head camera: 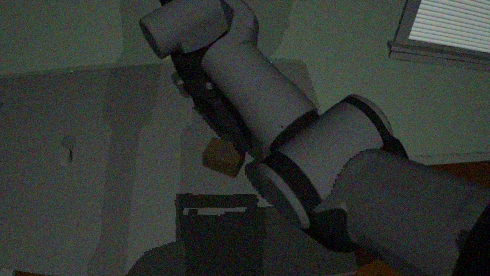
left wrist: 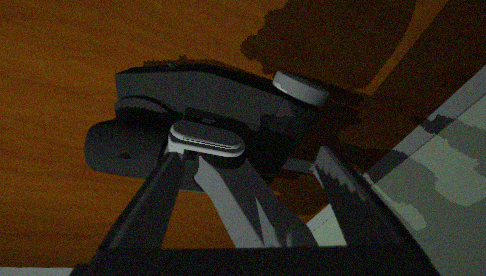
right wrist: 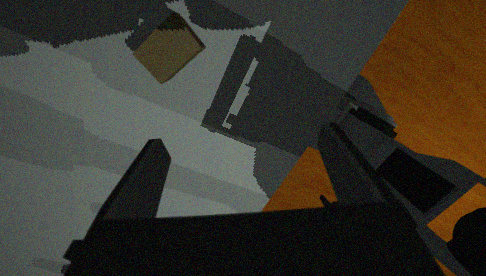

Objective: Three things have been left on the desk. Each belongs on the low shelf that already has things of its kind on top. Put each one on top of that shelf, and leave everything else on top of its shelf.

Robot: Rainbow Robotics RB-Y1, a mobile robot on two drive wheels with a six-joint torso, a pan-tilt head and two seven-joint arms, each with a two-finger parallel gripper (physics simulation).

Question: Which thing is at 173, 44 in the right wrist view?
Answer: A brown box.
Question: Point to a grey desk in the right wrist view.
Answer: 235, 120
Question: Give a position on a brown box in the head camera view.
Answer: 224, 157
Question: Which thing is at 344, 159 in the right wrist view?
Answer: My right gripper.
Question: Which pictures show my right gripper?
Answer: The head camera view and the right wrist view only.
